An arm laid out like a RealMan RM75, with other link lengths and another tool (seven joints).
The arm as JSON. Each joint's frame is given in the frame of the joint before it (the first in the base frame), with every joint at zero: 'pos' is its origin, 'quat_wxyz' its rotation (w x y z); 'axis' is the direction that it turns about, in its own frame. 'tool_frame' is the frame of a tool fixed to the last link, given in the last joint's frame.
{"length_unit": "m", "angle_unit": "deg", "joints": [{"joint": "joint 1", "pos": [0.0, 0.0, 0.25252], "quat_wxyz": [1.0, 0.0, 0.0, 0.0], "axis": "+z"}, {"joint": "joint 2", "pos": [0.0, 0.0, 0.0], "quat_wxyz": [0.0, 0.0, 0.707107, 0.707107], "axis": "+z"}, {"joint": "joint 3", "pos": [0.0, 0.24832, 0.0], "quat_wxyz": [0.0, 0.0, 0.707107, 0.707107], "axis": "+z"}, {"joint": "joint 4", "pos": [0.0, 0.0, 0.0], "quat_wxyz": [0.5, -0.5, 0.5, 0.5], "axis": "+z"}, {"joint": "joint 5", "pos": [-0.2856, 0.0, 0.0], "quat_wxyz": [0.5, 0.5, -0.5, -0.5], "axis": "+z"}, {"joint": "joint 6", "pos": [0.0, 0.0, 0.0], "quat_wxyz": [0.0, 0.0, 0.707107, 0.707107], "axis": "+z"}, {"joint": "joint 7", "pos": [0.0, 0.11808, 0.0], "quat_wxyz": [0.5, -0.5, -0.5, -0.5], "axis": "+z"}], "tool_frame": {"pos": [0.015, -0.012, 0.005], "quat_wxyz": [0.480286, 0.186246, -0.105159, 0.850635]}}
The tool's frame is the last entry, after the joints.
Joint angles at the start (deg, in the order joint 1, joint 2, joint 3, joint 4, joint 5, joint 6, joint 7):
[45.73 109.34 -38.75 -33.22 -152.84 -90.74 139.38]
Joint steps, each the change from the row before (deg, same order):
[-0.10 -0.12 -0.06 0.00 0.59 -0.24 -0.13]
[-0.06 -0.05 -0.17 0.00 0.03 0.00 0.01]
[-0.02 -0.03 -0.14 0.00 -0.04 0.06 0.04]
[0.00 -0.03 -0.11 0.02 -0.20 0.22 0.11]
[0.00 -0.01 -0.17 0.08 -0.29 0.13 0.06]
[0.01 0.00 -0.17 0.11 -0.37 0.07 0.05]
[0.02 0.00 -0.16 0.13 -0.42 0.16 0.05]
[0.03 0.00 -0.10 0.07 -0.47 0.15 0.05]
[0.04 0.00 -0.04 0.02 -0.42 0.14 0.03]
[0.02 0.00 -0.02 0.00 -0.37 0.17 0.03]
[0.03 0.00 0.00 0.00 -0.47 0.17 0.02]
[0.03 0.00 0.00 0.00 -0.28 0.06 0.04]
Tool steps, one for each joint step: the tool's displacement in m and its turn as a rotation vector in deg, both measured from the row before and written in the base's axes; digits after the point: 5 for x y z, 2 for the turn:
[-0.00038 -0.00024 0.00083 0.05 0.51 0.08]
[0.00041 -0.00022 0.00020 -0.06 -0.12 -0.01]
[0.00027 0.00001 0.00008 -0.03 -0.18 -0.01]
[0.00062 0.00026 0.00007 0.07 -0.36 -0.07]
[0.00078 -0.00021 -0.00038 -0.15 -0.41 -0.07]
[0.00085 -0.00045 -0.00054 -0.27 -0.43 -0.08]
[0.00100 -0.00031 -0.00059 -0.21 -0.50 -0.08]
[0.00092 -0.00016 -0.00025 -0.16 -0.53 -0.06]
[0.00067 0.00005 0.00002 -0.08 -0.46 -0.01]
[0.00071 0.00011 0.00011 0.00 -0.42 -0.01]
[0.00084 0.00007 0.00018 -0.03 -0.50 -0.01]
[0.00036 0.00003 0.00011 -0.05 -0.28 -0.03]

